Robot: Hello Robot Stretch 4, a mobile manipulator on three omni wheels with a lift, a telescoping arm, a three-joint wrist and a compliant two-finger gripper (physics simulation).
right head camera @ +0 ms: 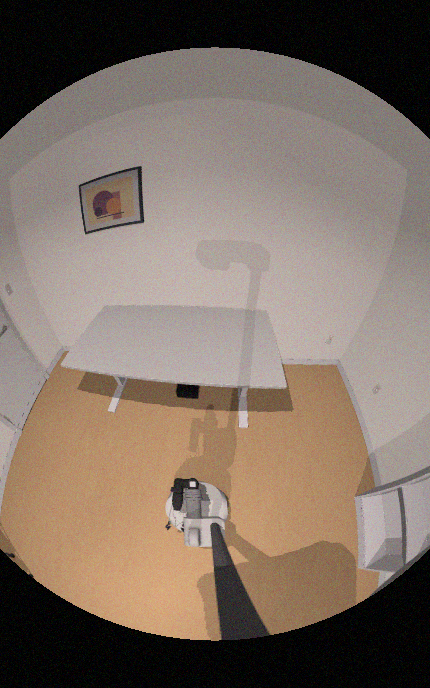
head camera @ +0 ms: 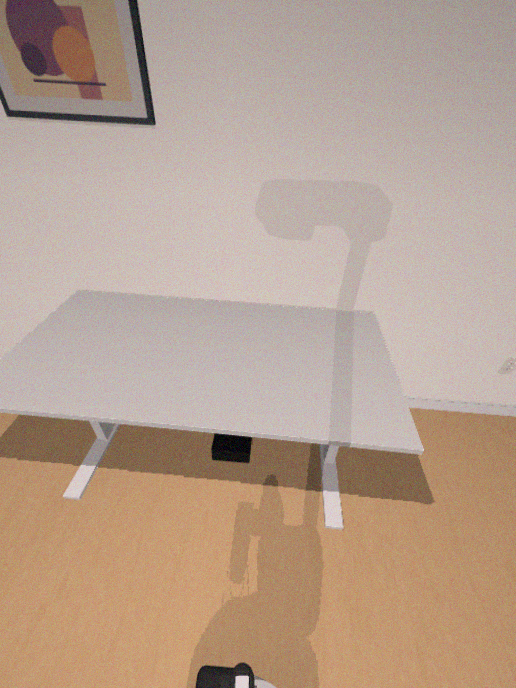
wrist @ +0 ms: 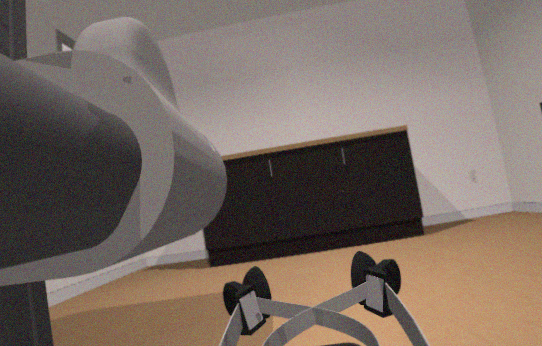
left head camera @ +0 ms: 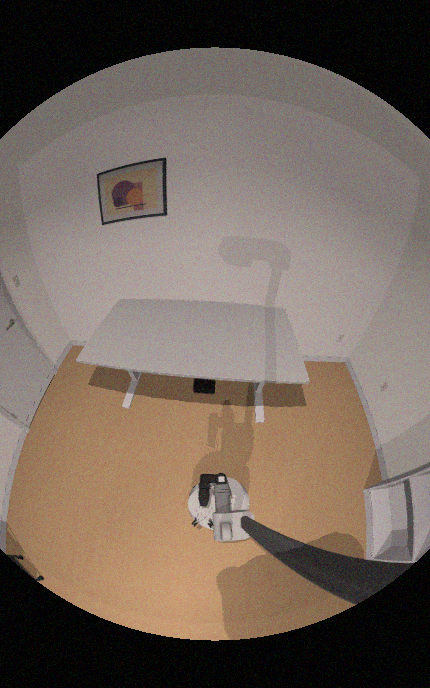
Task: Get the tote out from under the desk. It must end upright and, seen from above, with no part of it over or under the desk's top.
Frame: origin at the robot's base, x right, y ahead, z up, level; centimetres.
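Seen in the pictures: gripper, between the fingertips: (right head camera: 175, 531) (wrist: 309, 279) (left head camera: 201, 527).
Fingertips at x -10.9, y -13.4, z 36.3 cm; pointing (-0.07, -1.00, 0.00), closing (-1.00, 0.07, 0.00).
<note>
Offsets run from my fingertips to a thing's top centre. "pt": to the spot under its first point. Level surfaces: height alone.
The tote @[dz -29.1, dx +3.8, dy +128.0 cm] (head camera: 231, 449) (left head camera: 204, 386) (right head camera: 187, 391) is black and box-shaped. It sits on the floor under the white desk @[dz +32.9 cm] (head camera: 194, 366) (left head camera: 187, 334) (right head camera: 172, 345), between the two legs. The front edge of the desk's top hides its upper rear part in the head views. It looks upright, but its opening does not show. My gripper (wrist: 309, 279) (left head camera: 202, 522) is open, its two dark fingertips well apart with nothing between them. It is beside my base, far from the tote, which does not show in the wrist view.
The desk's left foot (head camera: 86, 472) and right foot (head camera: 332, 500) reach forward on either side of the tote. A wall is behind the desk. A white shelf unit @[pt dz -33.4, dx +141.6, dy -48.0 cm] (left head camera: 369, 522) (right head camera: 361, 532) stands at the right. The wrist view shows a dark cabinet (wrist: 320, 195).
</note>
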